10 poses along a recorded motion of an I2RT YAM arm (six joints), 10 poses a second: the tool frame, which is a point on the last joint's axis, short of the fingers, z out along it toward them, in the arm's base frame.
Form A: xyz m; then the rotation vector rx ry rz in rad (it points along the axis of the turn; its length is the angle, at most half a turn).
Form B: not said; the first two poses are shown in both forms.
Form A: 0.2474, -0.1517, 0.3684, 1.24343, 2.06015, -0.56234
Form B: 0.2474, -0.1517, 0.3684, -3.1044, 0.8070, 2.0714
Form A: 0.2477, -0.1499, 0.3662, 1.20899, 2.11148, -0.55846
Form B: 0.2477, -0.1499, 0.3662, -3.0724, 0.7804, 2.1300
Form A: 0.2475, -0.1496, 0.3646, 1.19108, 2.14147, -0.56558
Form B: 0.2475, -0.1496, 0.3646, -3.0461, 0.7646, 2.1648
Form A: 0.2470, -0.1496, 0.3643, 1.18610, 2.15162, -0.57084
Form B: 0.2470, -0.1496, 0.3643, -3.0348, 0.7590, 2.1766
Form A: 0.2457, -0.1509, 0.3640, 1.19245, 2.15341, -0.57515
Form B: 0.2457, -0.1509, 0.3640, -3.0307, 0.7556, 2.1742
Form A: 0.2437, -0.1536, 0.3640, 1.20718, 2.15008, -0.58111
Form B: 0.2437, -0.1536, 0.3640, -3.0287, 0.7532, 2.1631
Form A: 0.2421, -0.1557, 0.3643, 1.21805, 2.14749, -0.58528
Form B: 0.2421, -0.1557, 0.3643, -3.0276, 0.7515, 2.1547
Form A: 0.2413, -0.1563, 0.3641, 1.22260, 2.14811, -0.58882
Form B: 0.2413, -0.1563, 0.3641, -3.0244, 0.7497, 2.1529
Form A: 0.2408, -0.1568, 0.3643, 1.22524, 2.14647, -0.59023
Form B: 0.2408, -0.1568, 0.3643, -3.0243, 0.7501, 2.1504
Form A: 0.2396, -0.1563, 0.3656, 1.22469, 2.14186, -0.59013
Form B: 0.2396, -0.1563, 0.3656, -3.0268, 0.7542, 2.1483
